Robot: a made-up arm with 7 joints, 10 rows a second.
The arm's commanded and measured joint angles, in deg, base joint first. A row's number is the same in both.
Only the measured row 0 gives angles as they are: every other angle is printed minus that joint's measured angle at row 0.
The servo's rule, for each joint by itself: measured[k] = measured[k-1] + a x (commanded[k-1-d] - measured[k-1]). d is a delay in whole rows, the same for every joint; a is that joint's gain. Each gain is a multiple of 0.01, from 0.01 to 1. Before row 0 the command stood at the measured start. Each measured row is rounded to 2 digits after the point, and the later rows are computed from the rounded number. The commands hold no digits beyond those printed.
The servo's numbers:
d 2
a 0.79 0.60 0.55 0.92 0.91 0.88 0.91
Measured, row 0: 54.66 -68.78 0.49 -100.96 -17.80 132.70 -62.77
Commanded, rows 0 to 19: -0.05 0.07 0.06 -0.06 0.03 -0.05 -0.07; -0.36 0.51 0.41 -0.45 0.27 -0.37 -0.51; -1.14 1.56 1.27 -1.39 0.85 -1.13 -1.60; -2.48 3.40 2.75 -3.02 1.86 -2.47 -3.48; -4.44 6.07 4.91 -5.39 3.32 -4.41 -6.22; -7.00 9.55 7.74 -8.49 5.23 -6.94 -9.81; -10.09 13.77 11.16 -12.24 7.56 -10.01 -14.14; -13.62 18.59 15.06 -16.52 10.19 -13.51 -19.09; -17.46 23.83 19.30 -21.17 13.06 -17.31 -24.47; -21.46 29.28 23.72 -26.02 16.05 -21.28 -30.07; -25.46 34.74 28.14 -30.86 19.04 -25.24 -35.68; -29.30 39.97 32.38 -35.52 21.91 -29.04 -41.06; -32.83 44.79 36.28 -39.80 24.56 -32.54 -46.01; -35.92 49.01 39.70 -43.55 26.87 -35.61 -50.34; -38.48 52.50 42.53 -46.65 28.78 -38.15 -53.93; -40.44 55.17 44.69 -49.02 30.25 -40.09 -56.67; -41.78 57.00 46.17 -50.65 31.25 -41.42 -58.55; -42.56 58.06 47.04 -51.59 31.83 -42.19 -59.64; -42.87 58.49 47.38 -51.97 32.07 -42.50 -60.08; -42.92 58.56 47.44 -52.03 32.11 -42.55 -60.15
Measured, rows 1 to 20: 0.00 0.00 0.00 0.00 0.00 0.00 0.00; 0.00 0.00 0.00 0.00 0.00 0.00 0.00; -0.04 0.04 0.03 -0.06 0.03 -0.04 -0.06; -0.29 0.32 0.24 -0.42 0.25 -0.33 -0.47; -0.96 1.06 0.81 -1.31 0.80 -1.03 -1.50; -2.16 2.46 1.88 -2.88 1.76 -2.30 -3.30; -3.96 4.63 3.55 -5.19 3.18 -4.16 -5.96; -6.36 7.58 5.85 -8.23 5.05 -6.61 -9.46; -9.31 11.29 8.77 -11.92 7.33 -9.60 -13.72; -12.71 15.67 12.23 -16.15 9.93 -13.04 -18.61; -16.46 20.57 16.12 -20.77 12.78 -16.80 -23.94; -20.41 25.80 20.30 -25.60 15.76 -20.74 -29.52; -24.40 31.16 24.61 -30.44 18.74 -24.70 -35.13; -28.27 36.45 28.88 -35.11 21.62 -28.52 -40.53; -31.87 41.45 32.95 -39.42 24.30 -32.06 -45.52; -35.07 45.99 36.66 -43.22 26.64 -35.18 -49.91; -37.76 49.90 39.89 -46.38 28.59 -37.79 -53.57; -39.88 53.06 42.53 -48.81 30.10 -39.81 -56.39; -41.38 55.42 44.53 -50.50 31.15 -41.23 -58.36; -42.31 57.00 45.91 -51.50 31.77 -42.07 -59.52
